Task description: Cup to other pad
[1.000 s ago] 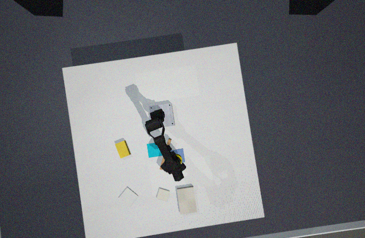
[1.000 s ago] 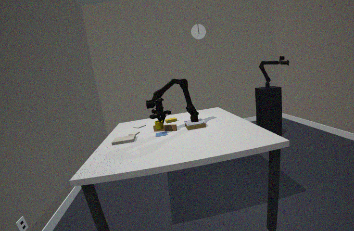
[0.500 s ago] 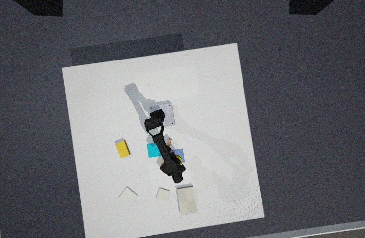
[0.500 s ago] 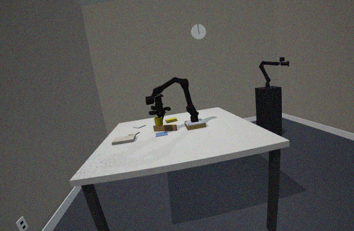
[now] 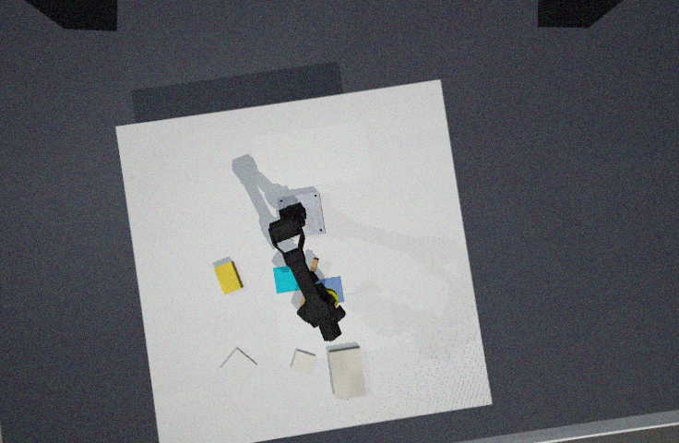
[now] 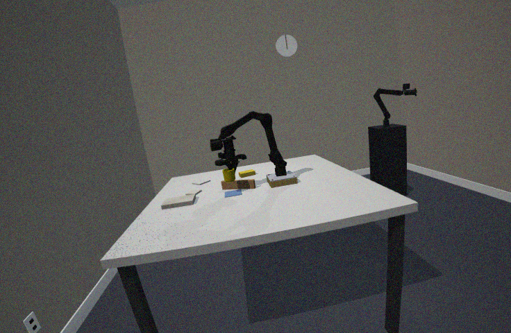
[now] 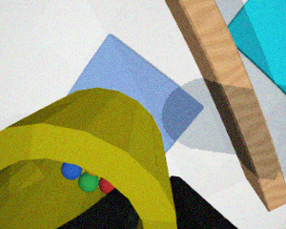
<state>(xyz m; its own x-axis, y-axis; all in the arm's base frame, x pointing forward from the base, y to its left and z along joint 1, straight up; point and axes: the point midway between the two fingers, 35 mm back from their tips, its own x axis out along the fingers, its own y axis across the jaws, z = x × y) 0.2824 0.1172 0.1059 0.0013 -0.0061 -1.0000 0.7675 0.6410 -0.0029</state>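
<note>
Now: the cyan pad 140 mm to the right of my gripper tip, 120 mm below it and 30 mm behind it. Round my gripper tip: green marble (40 mm to the left, 20 mm below, 10 mm ahead); yellow cup (20 mm to the left, 20 mm ahead); wooden bar (100 mm below, 60 mm to the right, 10 mm behind).
</note>
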